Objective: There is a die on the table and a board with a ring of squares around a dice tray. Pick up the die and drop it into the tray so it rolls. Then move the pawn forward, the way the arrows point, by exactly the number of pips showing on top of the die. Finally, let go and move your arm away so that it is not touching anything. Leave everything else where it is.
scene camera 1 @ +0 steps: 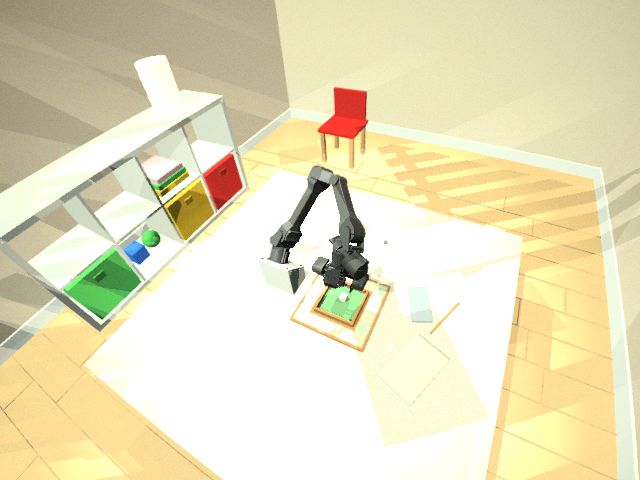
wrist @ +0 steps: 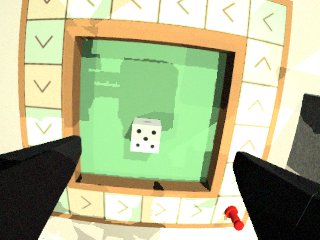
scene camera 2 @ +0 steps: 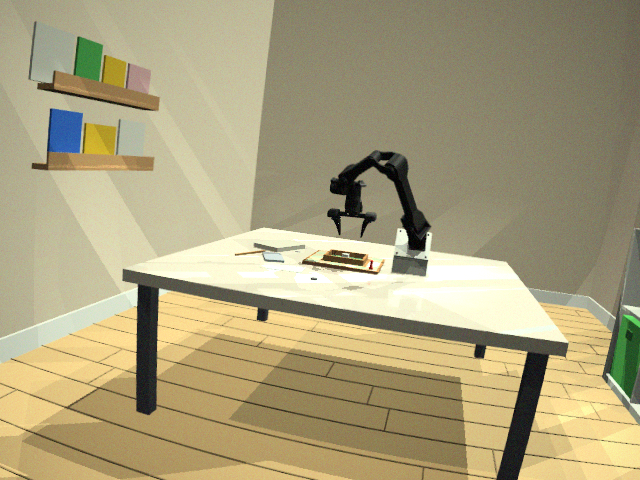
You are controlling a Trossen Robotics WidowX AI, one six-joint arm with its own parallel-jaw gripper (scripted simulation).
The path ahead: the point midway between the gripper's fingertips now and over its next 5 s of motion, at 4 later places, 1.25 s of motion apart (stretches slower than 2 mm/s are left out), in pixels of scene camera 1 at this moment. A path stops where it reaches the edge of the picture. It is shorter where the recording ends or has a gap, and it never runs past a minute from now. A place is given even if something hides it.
My gripper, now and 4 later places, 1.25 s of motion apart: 339,287; 328,264; 329,265; 325,260; 303,301
